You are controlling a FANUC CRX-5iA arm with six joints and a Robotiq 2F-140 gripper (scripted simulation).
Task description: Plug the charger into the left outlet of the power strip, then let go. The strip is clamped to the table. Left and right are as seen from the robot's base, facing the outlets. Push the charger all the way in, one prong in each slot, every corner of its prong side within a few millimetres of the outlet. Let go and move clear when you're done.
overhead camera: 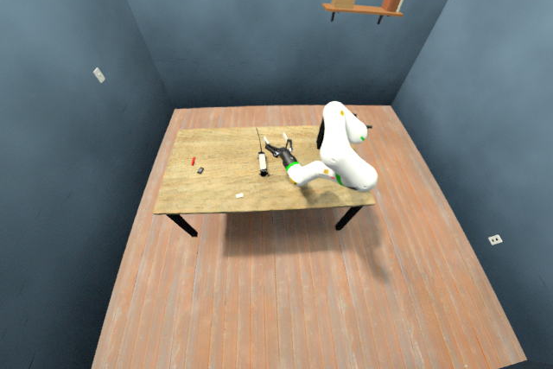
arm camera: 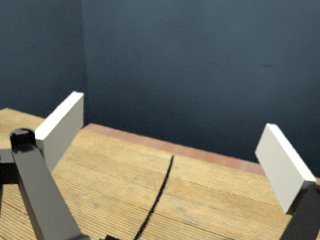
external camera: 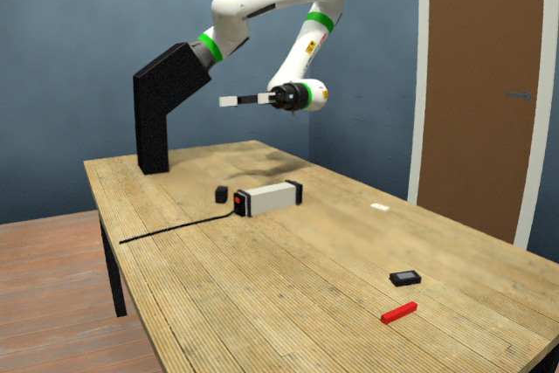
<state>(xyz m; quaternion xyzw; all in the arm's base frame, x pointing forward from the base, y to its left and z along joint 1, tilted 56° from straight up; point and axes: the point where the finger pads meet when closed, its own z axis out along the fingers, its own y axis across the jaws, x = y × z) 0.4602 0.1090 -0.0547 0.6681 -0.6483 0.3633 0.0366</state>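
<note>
Right now the black charger is 20 mm behind my hand, 60 mm to the right of it and 270 mm below it.
</note>
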